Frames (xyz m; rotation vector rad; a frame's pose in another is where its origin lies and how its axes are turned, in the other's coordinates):
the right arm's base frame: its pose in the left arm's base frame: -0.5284 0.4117 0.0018 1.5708 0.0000 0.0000
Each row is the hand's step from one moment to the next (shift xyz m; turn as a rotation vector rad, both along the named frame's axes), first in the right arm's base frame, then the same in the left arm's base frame.
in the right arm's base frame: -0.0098 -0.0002 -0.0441 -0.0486 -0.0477 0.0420
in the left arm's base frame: -0.0098 0.0441 -0.0002 -0.0486 -0.0420 -0.0477
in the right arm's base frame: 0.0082 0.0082 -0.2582 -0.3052 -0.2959 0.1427
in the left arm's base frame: 0.0082 0.2582 0.0082 -0.3052 -0.1427 -0.2959
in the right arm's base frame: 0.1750 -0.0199 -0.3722 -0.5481 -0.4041 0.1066
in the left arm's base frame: 0.1750 0.3722 -0.0199 -0.5481 -0.1066 -0.4041
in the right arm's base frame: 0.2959 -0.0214 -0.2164 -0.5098 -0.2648 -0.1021
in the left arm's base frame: 0.2959 0.2164 -0.0214 -0.5098 0.1021 -0.2648
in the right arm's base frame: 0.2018 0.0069 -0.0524 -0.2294 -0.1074 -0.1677
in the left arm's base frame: 0.2018 0.0524 0.0069 -0.2294 0.1677 -0.1074
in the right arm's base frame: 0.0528 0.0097 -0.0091 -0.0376 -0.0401 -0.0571
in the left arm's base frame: 0.0528 0.0091 0.0097 -0.0376 0.0571 -0.0401
